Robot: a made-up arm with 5 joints.
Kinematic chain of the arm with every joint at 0, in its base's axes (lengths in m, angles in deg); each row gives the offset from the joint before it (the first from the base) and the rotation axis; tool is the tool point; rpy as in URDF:
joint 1: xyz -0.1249 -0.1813 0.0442 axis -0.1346 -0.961 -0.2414
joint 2: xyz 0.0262 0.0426 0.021 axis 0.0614 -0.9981 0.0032
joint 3: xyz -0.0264 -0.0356 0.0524 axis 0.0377 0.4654 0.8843
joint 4: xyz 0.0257 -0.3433 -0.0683 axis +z
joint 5: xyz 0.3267 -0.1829 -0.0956 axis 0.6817 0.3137 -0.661
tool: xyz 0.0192 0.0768 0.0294 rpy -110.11 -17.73 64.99
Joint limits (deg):
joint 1: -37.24..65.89
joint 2: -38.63..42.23
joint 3: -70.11..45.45
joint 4: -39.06..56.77
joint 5: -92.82..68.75
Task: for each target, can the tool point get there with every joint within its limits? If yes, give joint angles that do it. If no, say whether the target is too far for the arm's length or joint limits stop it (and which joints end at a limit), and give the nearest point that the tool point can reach.
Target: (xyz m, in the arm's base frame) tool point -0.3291 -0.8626 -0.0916
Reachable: yes | joints -4.02 25.75 -51.96 -29.11 49.09
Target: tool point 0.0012 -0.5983 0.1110
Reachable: yes | joints -12.20 15.43 -57.61 42.18 19.98
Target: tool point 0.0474 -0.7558 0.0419
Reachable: yes | joints 23.20 0.14 -11.63 -9.29 -74.47
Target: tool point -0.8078 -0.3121 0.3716
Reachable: no: joint limits stop it (at a limit: joint 2, joint 3, joint 4, joint 5) | nearest point -0.6853 -0.6912 0.1812 | short by 0.442 m
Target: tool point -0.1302 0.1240 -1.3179
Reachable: no: too far | nearest point -0.0773 -0.2163 -0.5733 | short by 0.820 m
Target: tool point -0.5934 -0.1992 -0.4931
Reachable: no: joint limits stop it (at a limit: joint 1, joint 2, joint 3, joint 5) | nearest point -0.2908 -0.2345 -0.3923 | short by 0.321 m
